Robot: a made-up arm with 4 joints. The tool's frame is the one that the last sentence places.
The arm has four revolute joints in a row. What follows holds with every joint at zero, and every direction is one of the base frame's. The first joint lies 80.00 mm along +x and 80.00 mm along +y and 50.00 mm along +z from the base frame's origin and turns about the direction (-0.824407, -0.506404, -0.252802). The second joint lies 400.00 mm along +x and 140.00 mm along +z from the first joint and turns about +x. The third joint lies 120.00 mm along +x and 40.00 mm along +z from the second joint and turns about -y. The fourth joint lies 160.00 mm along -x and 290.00 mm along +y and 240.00 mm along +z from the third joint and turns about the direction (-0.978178, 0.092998, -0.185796). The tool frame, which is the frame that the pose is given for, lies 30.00 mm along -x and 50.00 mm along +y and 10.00 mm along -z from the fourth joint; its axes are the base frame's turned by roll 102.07, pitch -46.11 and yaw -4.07 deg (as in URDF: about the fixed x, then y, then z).
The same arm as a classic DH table. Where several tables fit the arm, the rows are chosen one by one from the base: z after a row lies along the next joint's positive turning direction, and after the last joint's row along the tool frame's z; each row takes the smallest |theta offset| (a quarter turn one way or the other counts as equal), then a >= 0, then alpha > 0; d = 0 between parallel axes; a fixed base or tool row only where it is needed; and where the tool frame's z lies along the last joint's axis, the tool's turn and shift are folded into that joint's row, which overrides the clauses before.
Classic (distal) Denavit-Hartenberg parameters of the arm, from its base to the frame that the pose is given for. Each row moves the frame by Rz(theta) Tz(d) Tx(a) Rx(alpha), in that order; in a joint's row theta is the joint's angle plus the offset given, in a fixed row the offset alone. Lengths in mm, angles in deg.
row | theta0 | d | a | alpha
base (fixed) | -58.44 | 21.2 | -26.3 | 104.64
joint 1 | 67.63 | -224.2 | 125.3 | 145.53
joint 2 | -26.53 | 428.9 | 40 | -90
joint 3 | 10.75 | -279.5 | 265.6 | -95.34
joint 4 | -9.16 | 142.1 | -11.6 | 98.27
tool (fixed) | -55.44 | -46.1 | 0 | 0

